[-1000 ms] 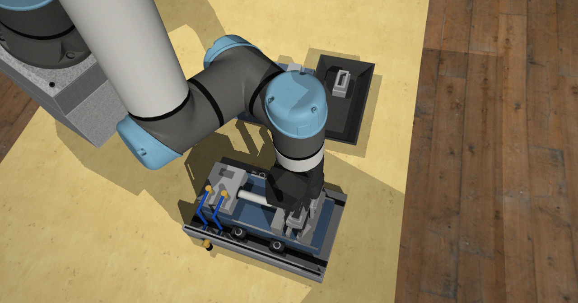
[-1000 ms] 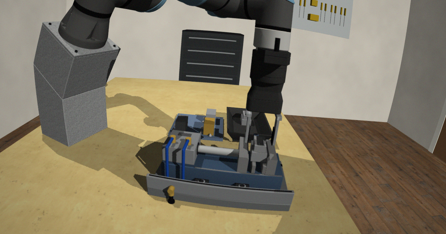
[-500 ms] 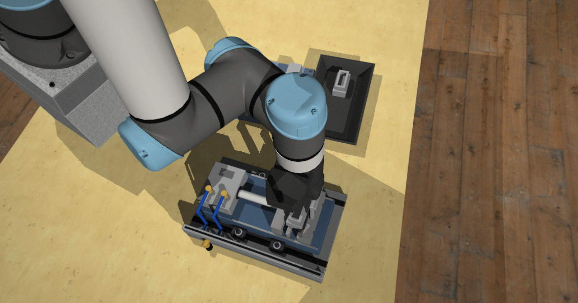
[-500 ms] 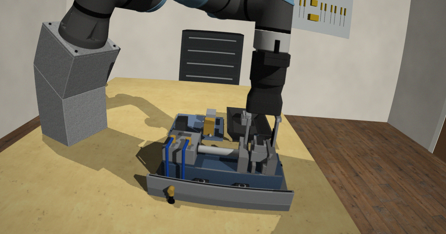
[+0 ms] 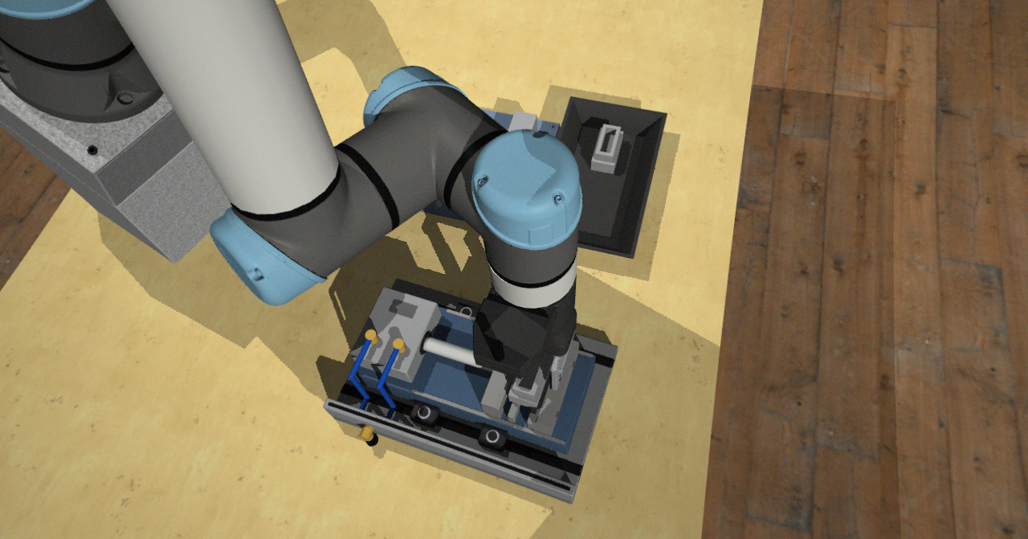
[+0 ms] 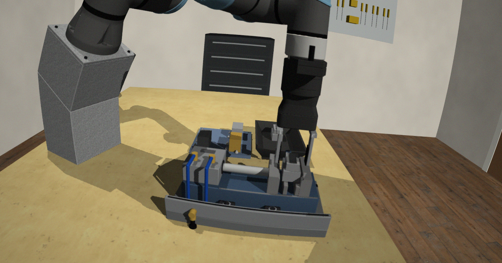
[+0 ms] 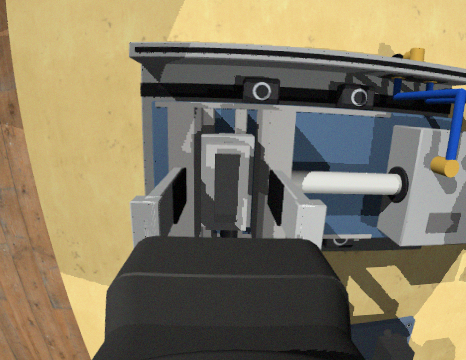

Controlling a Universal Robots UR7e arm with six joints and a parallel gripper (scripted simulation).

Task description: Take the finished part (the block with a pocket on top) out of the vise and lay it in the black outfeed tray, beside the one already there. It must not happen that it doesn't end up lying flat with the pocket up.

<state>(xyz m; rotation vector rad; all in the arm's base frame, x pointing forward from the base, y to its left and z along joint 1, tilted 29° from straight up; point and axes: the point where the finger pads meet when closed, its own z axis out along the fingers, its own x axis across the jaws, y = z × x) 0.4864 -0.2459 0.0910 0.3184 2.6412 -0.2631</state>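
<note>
My gripper is now 8 cm past the white rod, 5 cm above it and 3 cm to the right of it. Also, from my hand: blue fixture plate: 35 cm to the left, 12 cm below, 8 cm behind; then yellow block: 29 cm to the left, 10 cm below, 5 cm behind; then vise: 8 cm below, 7 cm behind, 2 cm to the left.
</note>
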